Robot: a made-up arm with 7 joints.
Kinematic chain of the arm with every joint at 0, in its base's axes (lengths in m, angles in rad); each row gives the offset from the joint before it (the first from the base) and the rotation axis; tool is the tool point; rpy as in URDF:
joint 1: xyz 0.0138 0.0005 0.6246 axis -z
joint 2: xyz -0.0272 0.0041 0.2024 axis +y
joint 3: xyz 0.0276 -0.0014 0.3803 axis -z
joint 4: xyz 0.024 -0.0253 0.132 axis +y
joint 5: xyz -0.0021 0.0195 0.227 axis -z
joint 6: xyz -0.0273 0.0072 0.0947 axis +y
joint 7: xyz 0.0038 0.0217 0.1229 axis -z
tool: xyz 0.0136 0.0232 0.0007 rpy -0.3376 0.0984 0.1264
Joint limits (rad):
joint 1: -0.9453..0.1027
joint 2: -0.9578..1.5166
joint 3: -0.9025..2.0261
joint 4: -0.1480..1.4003
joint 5: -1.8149..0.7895
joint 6: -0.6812..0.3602
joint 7: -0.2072..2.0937
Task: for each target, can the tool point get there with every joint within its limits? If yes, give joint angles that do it. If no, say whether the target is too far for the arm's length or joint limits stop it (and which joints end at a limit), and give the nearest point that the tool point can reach.
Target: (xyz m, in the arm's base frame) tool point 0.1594 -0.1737 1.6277
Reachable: yes | joints -0.7130 -0.4589 0.6311 1.1300 -1.2290 0.1850 1.5763
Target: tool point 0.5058 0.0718 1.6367
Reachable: yes | joints -0.1869 0.4512 0.4350 0.2576 0.0128 -0.3778 1.3149
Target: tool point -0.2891 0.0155 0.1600
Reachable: no: joint limits stop it (at a limit: joint 1, joint 2, joint 4, joint 5, joint 6) | nearest point 0.1811 0.5263 0.4037 | short by 0.736 m
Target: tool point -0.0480 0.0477 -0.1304
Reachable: no: joint limits stop it (at a limit: joint 1, joint 2, joint 4, joint 5, joint 6) | nearest point 0.2901 0.4506 0.3715 | short by 0.727 m
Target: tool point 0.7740 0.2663 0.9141
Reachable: yes | joints -0.1328 0.9214 -0.3823 1.1739 -1.1883 -0.0138 1.4398
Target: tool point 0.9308 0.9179 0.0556
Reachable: no: too far | nearest point 0.5930 0.5799 0.4966 | short by 0.650 m
